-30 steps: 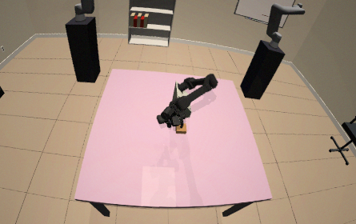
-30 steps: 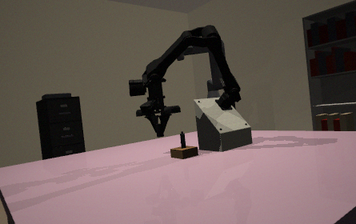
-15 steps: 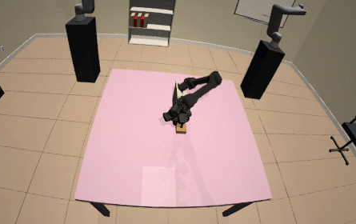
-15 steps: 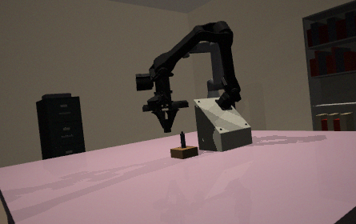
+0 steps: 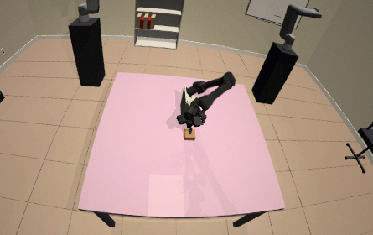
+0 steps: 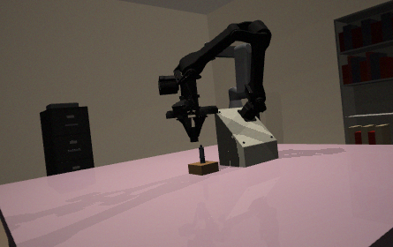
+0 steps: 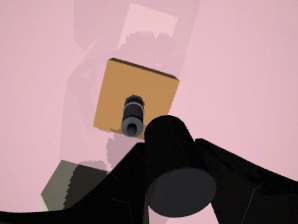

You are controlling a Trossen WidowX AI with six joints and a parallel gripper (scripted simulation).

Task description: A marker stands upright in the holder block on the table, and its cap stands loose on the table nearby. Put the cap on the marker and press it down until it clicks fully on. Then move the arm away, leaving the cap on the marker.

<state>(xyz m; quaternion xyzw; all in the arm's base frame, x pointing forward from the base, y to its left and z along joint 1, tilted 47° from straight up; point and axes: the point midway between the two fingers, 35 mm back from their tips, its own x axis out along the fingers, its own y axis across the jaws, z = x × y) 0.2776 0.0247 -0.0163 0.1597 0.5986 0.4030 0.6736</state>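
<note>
Right now my gripper tip is 1 cm past the tan holder block, 2 cm to the right of it and 11 cm above it. Round my gripper tip: black cap (1 cm above).
</note>
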